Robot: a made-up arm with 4 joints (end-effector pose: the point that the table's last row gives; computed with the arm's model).
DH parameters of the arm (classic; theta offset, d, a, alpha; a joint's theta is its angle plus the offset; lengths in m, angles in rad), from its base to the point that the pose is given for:
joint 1: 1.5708 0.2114 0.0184 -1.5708
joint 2: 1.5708 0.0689 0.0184 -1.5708
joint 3: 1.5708 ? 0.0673 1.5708
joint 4: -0.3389 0 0.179 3.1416
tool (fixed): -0.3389 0.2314 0 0
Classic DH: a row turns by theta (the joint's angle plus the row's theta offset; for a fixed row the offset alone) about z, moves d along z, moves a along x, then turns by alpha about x.
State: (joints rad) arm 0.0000 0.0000 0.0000 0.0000
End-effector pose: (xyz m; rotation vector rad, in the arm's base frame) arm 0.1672 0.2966 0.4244 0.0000 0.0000 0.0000
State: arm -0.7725 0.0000 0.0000 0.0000
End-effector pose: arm 0.3268 0.0957 0.4244 0.0000 0.0000 -0.7725
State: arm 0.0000 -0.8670 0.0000 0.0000
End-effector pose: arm 0.1672 0.0360 0.5613 0.8670 0.0000 0.0000
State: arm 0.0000 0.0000 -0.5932 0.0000
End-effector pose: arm 0.2562 0.2966 0.2529 0.0000 0.5932 0.0000
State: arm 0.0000 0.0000 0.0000 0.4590
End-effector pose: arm 0.1761 0.2157 0.4244 0.0000 0.0000 -0.4590
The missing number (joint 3, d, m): -0.2187
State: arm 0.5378 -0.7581 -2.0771 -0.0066
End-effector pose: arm -0.2155 0.3987 0.1589 -0.0743 2.1099 1.1140
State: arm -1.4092 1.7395 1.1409 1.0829
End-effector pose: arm 0.2224 0.2351 0.0718 -1.6263 -0.5629 -0.9008
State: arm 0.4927 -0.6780 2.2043 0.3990
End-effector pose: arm -0.4259 -0.0545 0.3752 1.2381 -1.7251 -0.6867
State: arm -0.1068 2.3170 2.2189 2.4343
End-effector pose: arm -0.2549 -0.1276 0.2840 0.3557 -1.0934 0.1529
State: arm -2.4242 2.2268 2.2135 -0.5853
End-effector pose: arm 0.1289 0.3985 -0.0648 -0.9163 0.8163 0.7173
